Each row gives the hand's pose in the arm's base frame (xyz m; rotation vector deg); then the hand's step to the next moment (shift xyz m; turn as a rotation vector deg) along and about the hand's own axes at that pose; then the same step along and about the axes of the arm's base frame.
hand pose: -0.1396 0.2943 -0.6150 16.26 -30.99 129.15
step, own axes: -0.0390 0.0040 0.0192 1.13 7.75 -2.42
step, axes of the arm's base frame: 0.0236 -0.0367 0.0016 -6.60 -2.80 -3.98
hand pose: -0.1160 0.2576 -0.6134 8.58 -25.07 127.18
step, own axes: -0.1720 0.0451 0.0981 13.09 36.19 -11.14
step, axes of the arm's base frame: 0.0702 -0.1871 0.0360 -35.77 -7.43 -16.44
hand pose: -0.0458 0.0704 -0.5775 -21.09 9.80 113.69
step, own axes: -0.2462 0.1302 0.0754 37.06 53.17 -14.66
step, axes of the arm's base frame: -0.0347 -0.2458 0.1470 -59.84 4.86 -28.47
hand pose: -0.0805 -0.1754 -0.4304 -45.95 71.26 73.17
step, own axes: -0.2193 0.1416 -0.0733 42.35 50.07 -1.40
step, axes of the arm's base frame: -0.1214 -0.0982 0.2217 -54.67 18.23 -31.32
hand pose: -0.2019 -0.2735 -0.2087 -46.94 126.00 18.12
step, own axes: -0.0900 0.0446 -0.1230 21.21 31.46 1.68
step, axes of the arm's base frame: -0.0529 0.0194 0.1485 -30.14 15.09 -17.51
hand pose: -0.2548 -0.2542 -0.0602 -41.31 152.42 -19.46
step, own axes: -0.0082 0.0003 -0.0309 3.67 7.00 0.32
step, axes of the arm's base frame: -0.0060 0.0087 0.0302 -5.88 3.92 -3.55
